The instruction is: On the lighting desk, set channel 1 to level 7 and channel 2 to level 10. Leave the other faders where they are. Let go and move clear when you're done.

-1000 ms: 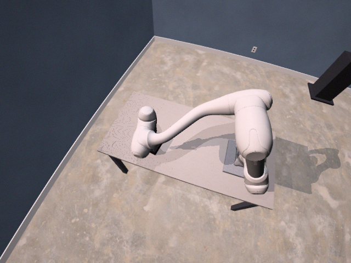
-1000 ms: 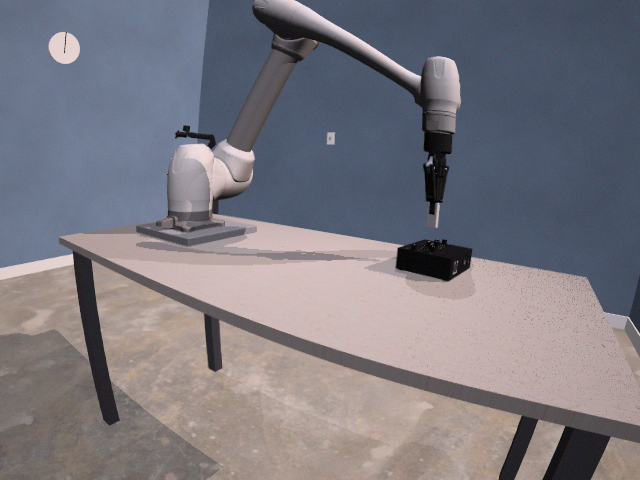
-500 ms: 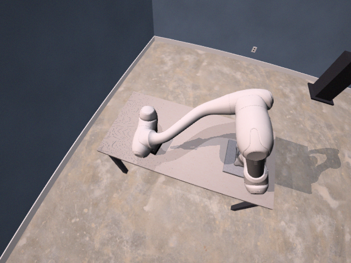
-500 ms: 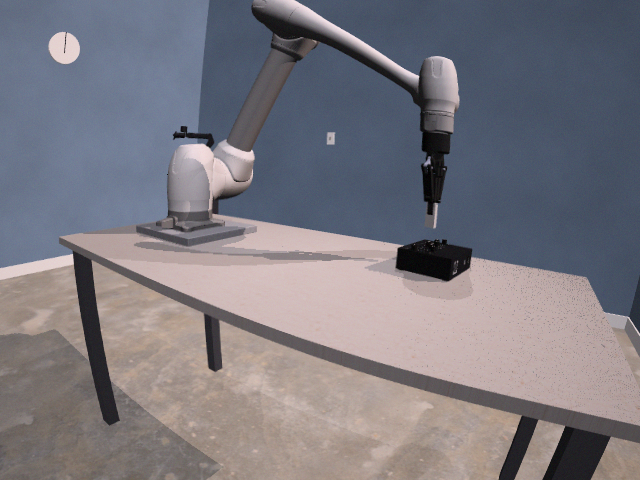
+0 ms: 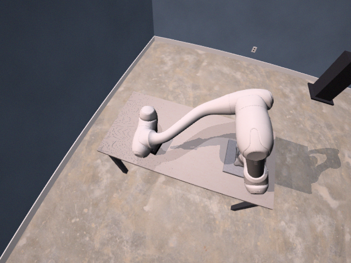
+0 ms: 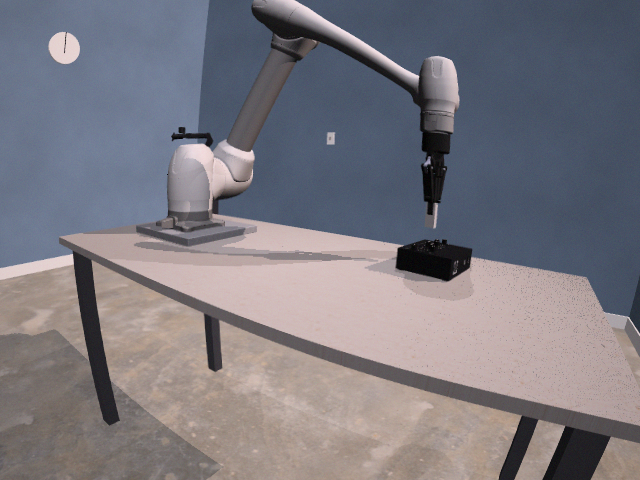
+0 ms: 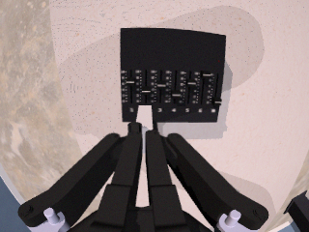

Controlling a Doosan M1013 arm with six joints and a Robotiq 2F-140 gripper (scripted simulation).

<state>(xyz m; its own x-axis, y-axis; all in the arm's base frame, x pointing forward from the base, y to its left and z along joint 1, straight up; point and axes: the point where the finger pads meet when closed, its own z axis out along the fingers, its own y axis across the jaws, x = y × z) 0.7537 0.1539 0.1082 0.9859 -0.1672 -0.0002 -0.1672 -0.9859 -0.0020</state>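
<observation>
Now: the fader 40 mm ahead of my hand, 10 mm to the left of it and 70 mm below it.
</observation>
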